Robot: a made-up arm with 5 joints.
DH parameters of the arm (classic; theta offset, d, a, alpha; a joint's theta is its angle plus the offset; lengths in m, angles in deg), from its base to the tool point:
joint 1: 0 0.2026 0 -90
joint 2: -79.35 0 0.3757 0
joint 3: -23.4 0 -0.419 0
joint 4: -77.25 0 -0.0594 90
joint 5: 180 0.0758 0 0
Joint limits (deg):
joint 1: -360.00..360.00
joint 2: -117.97..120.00
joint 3: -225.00..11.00
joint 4: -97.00..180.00
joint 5: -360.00..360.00
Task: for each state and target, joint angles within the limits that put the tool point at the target. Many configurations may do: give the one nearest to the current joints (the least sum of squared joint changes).
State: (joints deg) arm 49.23 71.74 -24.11 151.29 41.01
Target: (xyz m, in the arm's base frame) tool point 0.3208 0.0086 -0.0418
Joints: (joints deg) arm 1.54 60.43 -54.23 153.18 41.01
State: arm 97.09 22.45 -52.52 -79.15 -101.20
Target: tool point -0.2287 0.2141 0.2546
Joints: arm 136.89 3.37 -13.22 -92.58 -101.20
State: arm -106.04 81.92 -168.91 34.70 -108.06
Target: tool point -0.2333 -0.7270 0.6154
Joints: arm -107.79 66.08 -184.03 32.42 -108.06
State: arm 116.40 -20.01 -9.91 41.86 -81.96
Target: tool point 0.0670 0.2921 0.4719
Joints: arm 77.08 -44.96 -30.25 39.00 -81.96
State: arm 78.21 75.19 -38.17 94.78 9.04
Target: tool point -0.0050 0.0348 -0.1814
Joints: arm 98.18 88.39 -40.49 90.74 9.04
